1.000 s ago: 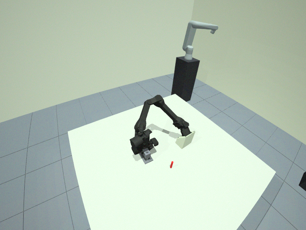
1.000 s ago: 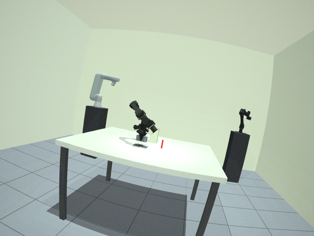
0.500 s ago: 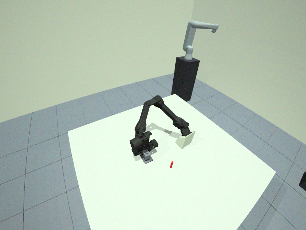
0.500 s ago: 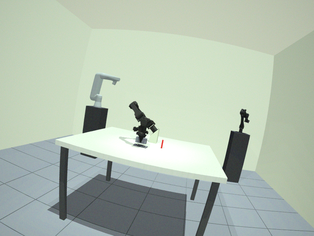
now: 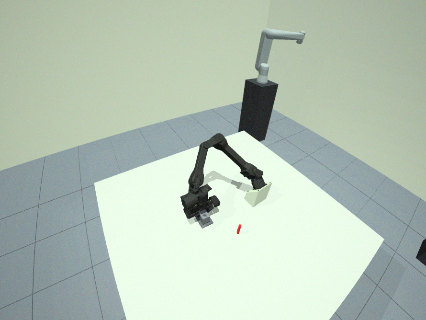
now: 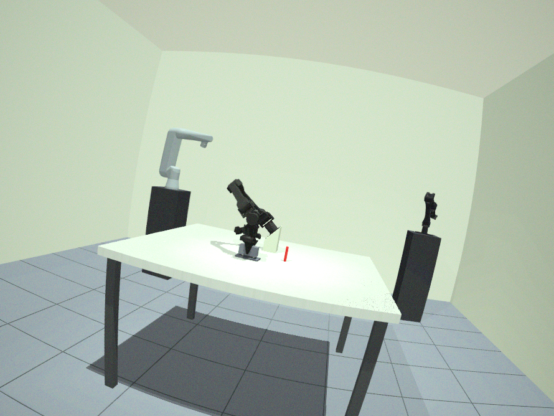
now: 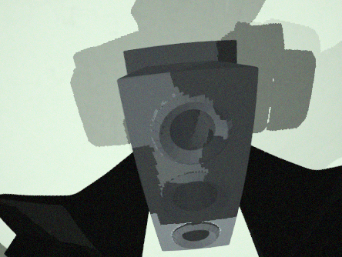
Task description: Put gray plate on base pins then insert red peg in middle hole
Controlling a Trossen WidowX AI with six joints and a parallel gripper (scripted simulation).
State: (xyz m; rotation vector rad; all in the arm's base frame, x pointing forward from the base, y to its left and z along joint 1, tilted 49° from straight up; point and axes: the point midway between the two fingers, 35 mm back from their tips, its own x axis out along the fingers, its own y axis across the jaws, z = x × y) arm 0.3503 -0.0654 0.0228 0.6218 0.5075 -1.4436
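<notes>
The gray plate lies 3 cm above my gripper tip. Round my gripper tip: red peg: 18 cm to the left, 11 cm behind, 2 cm above.
</notes>
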